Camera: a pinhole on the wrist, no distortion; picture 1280 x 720 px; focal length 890.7 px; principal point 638.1 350.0 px. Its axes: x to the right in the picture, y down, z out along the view. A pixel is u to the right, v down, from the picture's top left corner.
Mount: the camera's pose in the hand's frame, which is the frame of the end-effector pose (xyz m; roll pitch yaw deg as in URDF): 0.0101 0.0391 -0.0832 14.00 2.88 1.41
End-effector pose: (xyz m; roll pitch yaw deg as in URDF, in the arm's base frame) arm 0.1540 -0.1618 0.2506 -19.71 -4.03 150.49
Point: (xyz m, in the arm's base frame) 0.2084 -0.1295 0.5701
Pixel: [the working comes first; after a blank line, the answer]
In the camera's frame: -0.0423 -0.1043 0.4023

544 119
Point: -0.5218 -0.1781 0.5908
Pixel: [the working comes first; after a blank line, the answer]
In the camera's frame: 0.5720 0.2907 0.4539

outside the picture
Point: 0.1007 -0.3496 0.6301
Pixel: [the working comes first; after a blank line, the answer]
In the camera's frame: -0.0546 0.1331 0.4868

538 594
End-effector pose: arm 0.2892 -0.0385 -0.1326 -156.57 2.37 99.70
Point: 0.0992 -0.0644 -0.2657
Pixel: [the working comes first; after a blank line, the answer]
In the camera's frame: -0.0162 -0.0894 0.3116

592 94
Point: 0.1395 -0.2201 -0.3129
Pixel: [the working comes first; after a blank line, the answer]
In the camera's frame: -0.1755 -0.0442 0.3375

175 233
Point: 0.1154 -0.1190 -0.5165
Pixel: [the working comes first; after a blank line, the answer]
In the camera's frame: -0.0712 0.0701 0.5057

513 474
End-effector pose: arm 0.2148 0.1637 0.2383 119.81 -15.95 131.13
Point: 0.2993 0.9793 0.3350
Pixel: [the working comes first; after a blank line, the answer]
In the camera's frame: 0.5261 0.3472 0.5950

outside the picture
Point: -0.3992 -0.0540 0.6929
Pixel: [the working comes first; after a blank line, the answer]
In the camera's frame: 0.3760 -0.1731 -0.5842

behind the camera
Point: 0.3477 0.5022 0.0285
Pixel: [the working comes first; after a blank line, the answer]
In the camera's frame: 0.0665 0.0256 0.4990

757 396
